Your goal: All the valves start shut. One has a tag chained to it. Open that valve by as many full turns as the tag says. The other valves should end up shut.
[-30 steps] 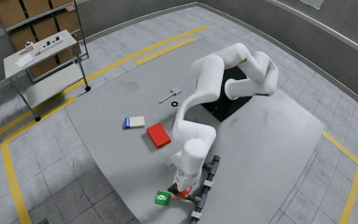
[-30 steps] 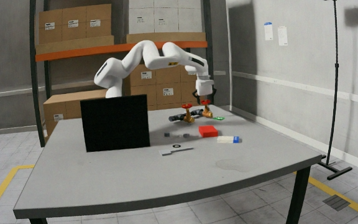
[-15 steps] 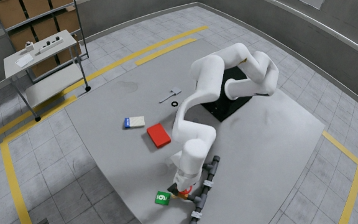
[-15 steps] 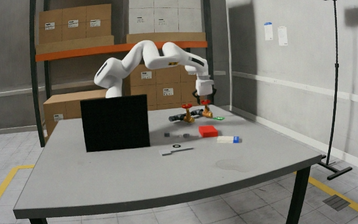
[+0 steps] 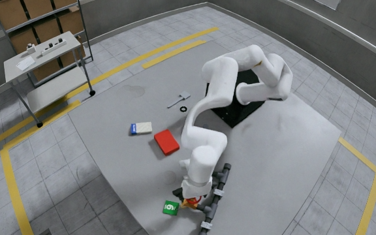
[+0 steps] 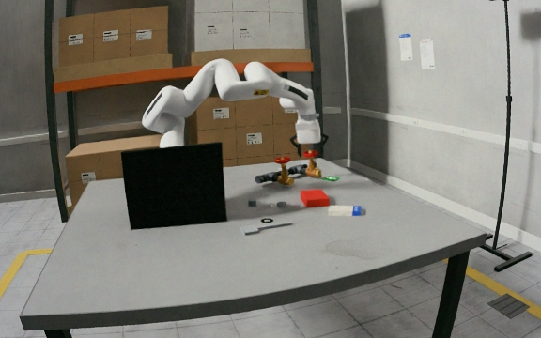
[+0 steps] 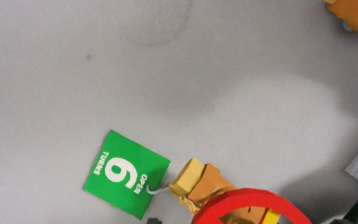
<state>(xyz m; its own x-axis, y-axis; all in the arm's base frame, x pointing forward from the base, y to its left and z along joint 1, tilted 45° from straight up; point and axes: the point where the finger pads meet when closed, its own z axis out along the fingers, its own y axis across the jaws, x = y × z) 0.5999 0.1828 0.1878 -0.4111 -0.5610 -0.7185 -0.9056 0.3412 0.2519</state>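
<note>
Now: the green tag 7 cm ahead of my hand, 3 cm to the right of it and 11 cm below it. Also, from my hand: grey nut (23 cm behind, 32 cm to the right, 11 cm below); then white-and-blue box (5 cm behind, 47 cm to the right, 11 cm below); then red block (11 cm behind, 32 cm to the right, 10 cm below).
</note>
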